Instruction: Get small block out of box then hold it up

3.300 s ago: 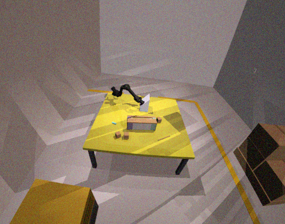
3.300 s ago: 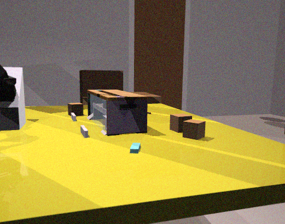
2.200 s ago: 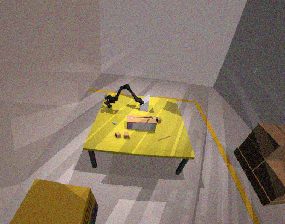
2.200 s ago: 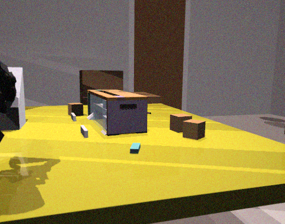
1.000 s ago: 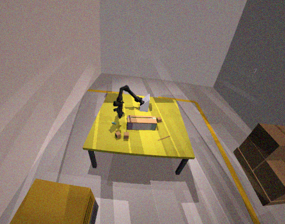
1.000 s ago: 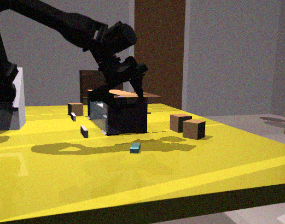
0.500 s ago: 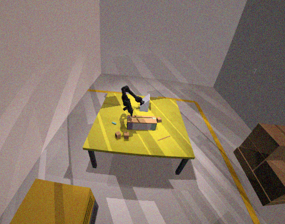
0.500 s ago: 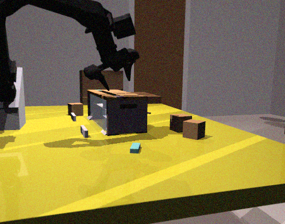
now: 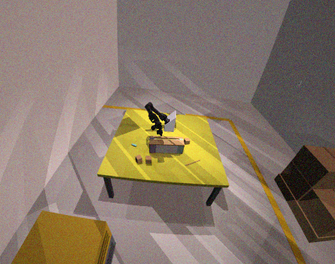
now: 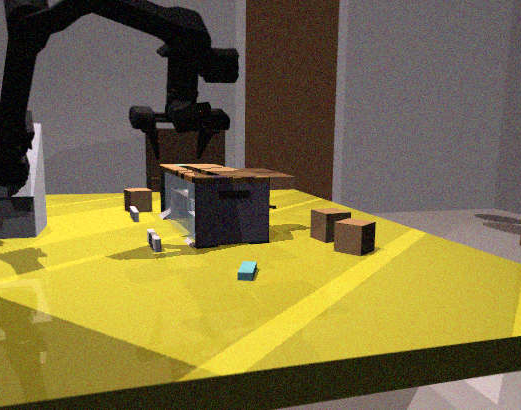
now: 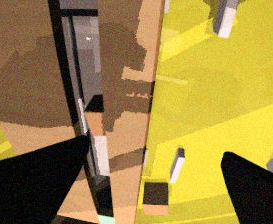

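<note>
The small block lies 70 mm below my gripper tip, 50 mm ahead of it and 40 mm to the left of it. Round my gripper tip: teal piece (300 mm to the right, 150 mm below, 70 mm ahead).
</note>
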